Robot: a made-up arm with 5 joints.
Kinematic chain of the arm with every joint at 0, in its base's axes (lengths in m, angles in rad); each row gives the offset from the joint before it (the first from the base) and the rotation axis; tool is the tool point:
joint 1: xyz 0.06 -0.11 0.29 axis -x
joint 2: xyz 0 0 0.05 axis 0.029 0.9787 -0.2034
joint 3: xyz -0.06 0 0.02 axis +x
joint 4: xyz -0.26 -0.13 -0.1 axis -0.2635 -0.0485 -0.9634
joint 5: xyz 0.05 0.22 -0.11 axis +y
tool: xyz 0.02 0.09 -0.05
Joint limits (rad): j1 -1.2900..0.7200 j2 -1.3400..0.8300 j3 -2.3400..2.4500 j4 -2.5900..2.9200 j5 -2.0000..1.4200
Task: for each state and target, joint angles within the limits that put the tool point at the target. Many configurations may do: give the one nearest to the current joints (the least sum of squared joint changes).
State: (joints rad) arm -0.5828 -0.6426 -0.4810 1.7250 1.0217
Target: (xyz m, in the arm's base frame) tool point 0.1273 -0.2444 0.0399
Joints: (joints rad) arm -0.5413 -0.4478 -0.4406 1.3716 1.1446
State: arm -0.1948 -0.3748 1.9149 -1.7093 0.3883
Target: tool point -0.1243 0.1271 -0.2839
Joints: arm -0.3566 -1.1986 1.7050 -1.8363 0.4517
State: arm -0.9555 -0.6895 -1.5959 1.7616 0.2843
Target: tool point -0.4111 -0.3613 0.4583
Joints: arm -0.7209 -0.7938 -2.0618 2.2526 0.2056
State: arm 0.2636 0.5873 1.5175 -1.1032 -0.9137
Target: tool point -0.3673 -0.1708 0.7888
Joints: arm -0.4584 0.6191 1.6739 -1.3363 -0.9356
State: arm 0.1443 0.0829 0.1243 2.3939 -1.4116
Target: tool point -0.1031 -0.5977 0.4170
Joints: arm 0.4949 -0.3697 -0.0913 2.5023 -1.3147
